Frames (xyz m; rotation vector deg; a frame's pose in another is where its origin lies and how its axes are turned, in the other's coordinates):
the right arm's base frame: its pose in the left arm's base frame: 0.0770 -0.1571 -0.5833 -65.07 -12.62 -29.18
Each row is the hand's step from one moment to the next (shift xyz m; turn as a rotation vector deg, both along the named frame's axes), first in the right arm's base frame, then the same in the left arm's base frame.
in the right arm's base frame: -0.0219 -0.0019 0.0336 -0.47 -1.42 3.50
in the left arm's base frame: -0.0170 0.0358 0.0063 -0.80 2.84 2.40
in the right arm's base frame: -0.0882 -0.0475 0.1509 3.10 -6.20 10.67
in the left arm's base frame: -0.0867 0.1455 0.0641 0.55 6.81 10.74
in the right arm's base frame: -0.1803 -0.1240 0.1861 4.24 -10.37 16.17
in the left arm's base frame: -0.2011 0.1780 0.1019 -0.05 10.13 16.87
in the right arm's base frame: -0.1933 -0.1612 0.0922 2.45 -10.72 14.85
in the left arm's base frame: -0.2389 0.0845 0.0875 -1.88 9.31 15.85
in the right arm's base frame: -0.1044 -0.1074 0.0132 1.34 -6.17 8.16
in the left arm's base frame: -0.1422 0.0059 0.0485 -1.18 5.03 8.93
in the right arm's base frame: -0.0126 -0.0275 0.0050 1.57 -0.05 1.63
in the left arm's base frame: -0.0240 -0.0009 0.0190 1.48 1.03 1.37
